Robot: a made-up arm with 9 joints. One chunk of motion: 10 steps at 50 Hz.
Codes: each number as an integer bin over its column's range. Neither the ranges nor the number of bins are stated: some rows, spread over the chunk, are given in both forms.
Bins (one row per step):
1: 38 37 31 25 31 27 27 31 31
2: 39 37 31 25 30 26 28 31 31
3: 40 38 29 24 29 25 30 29 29
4: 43 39 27 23 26 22 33 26 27
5: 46 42 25 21 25 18 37 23 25
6: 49 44 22 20 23 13 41 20 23
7: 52 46 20 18 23 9 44 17 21
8: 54 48 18 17 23 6 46 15 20
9: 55 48 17 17 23 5 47 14 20
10: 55 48 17 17 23 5 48 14 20
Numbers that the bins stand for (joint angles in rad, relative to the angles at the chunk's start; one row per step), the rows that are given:
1: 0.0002 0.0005 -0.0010 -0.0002 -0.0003 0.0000 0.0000 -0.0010 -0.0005
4: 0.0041 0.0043 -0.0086 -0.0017 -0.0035 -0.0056 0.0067 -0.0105 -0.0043
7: 0.0113 0.0176 -0.0219 -0.0057 -0.0054 -0.0200 0.0189 -0.0276 -0.0100
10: 0.0137 0.0214 -0.0276 -0.0065 -0.0054 -0.0244 0.0233 -0.0333 -0.0110
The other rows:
2: 0.0010 0.0005 -0.0010 -0.0002 -0.0010 -0.0011 0.0011 -0.0010 -0.0005
3: 0.0017 0.0024 -0.0048 -0.0010 -0.0016 -0.0022 0.0033 -0.0048 -0.0024
5: 0.0065 0.0100 -0.0124 -0.0033 -0.0041 -0.0100 0.0111 -0.0162 -0.0062
6: 0.0089 0.0138 -0.0181 -0.0041 -0.0054 -0.0156 0.0156 -0.0219 -0.0081
8: 0.0129 0.0214 -0.0257 -0.0065 -0.0054 -0.0233 0.0211 -0.0314 -0.0110
9: 0.0137 0.0214 -0.0276 -0.0065 -0.0054 -0.0244 0.0222 -0.0333 -0.0110

